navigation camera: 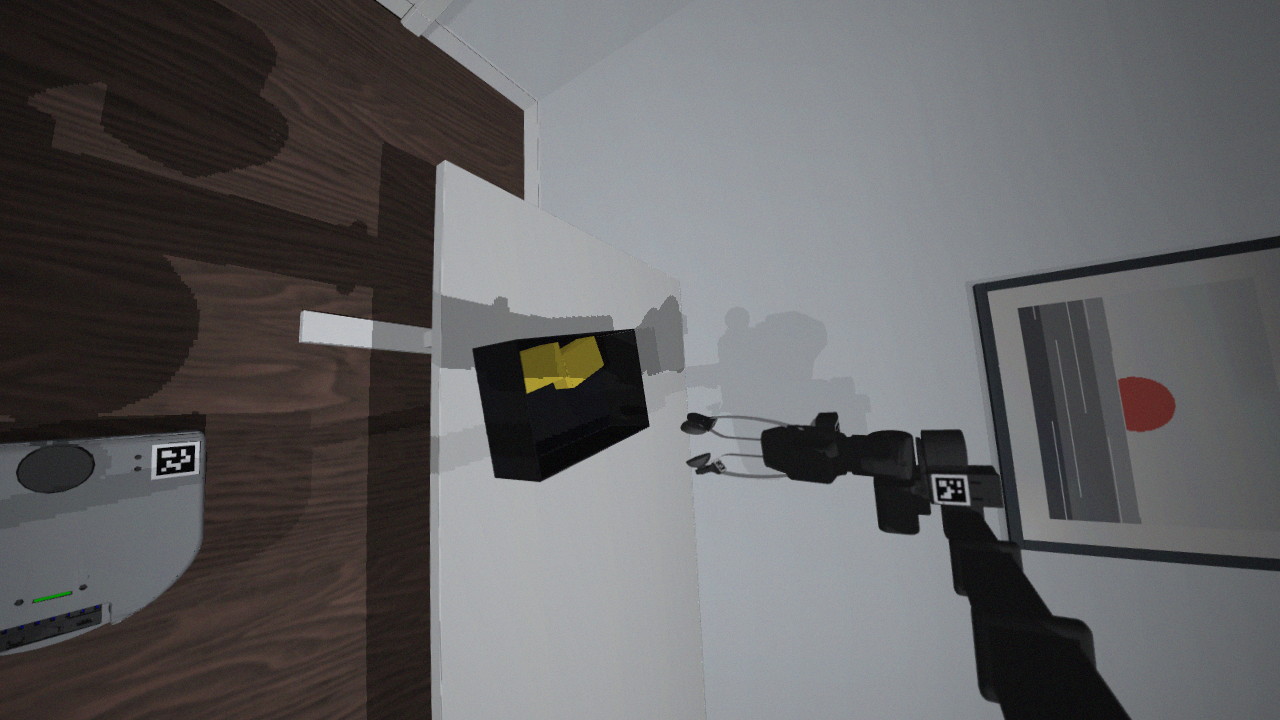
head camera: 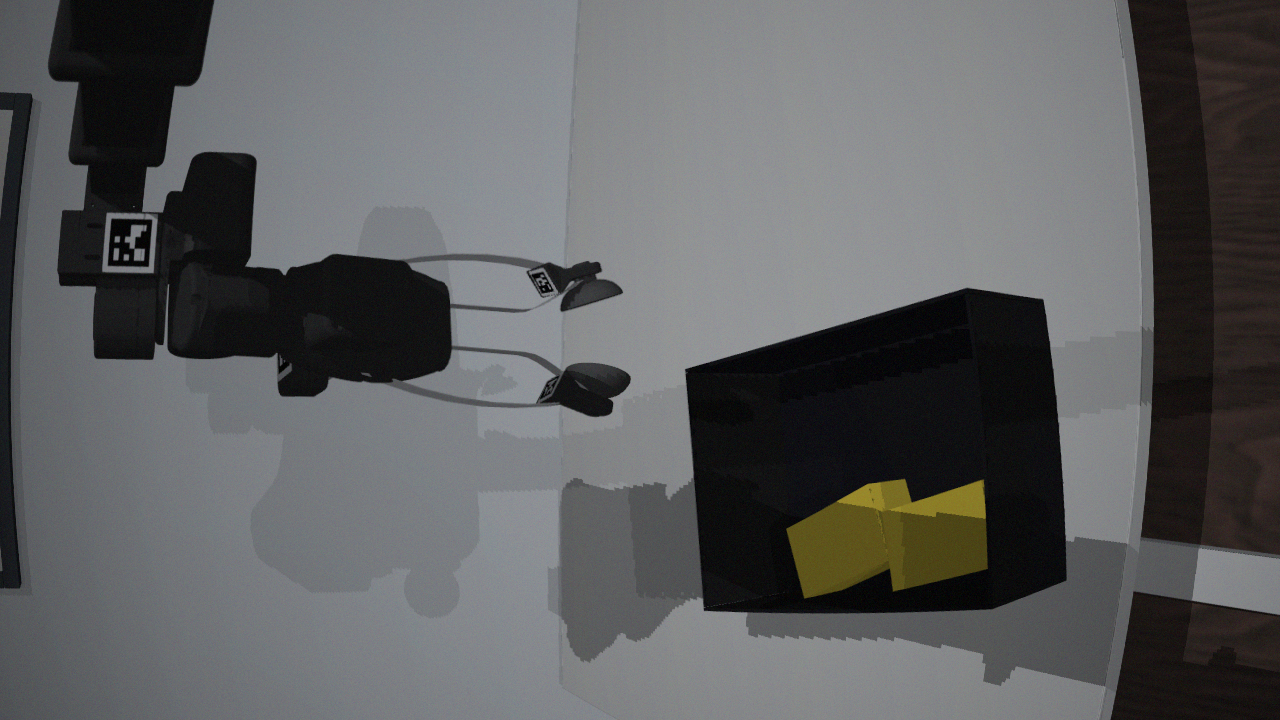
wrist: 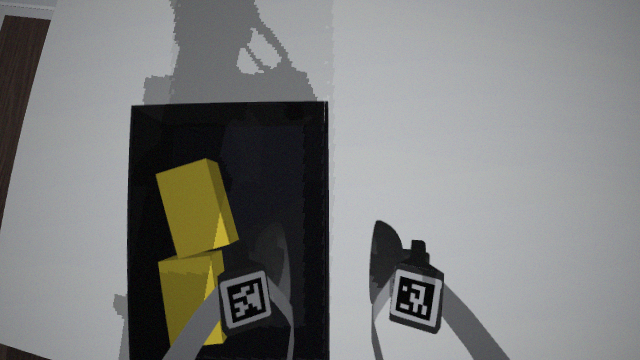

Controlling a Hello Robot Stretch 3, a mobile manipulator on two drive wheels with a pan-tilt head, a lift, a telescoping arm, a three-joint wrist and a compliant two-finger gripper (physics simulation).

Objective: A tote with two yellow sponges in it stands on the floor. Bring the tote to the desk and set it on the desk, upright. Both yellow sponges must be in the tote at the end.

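Note:
Looking through the head camera, I see my gripper (head camera: 617, 340), a black tote (head camera: 945, 392) and a white desk (head camera: 745, 179). The navigation camera gives me a framed picture (navigation camera: 1128, 398) and a grey wall (navigation camera: 827, 189), and it shows the tote (navigation camera: 532, 436), the desk (navigation camera: 582, 589) and my gripper (navigation camera: 685, 442) as well. In the wrist view I find the gripper (wrist: 328, 249) again, along with the black tote (wrist: 273, 157) and the white desk (wrist: 499, 140).

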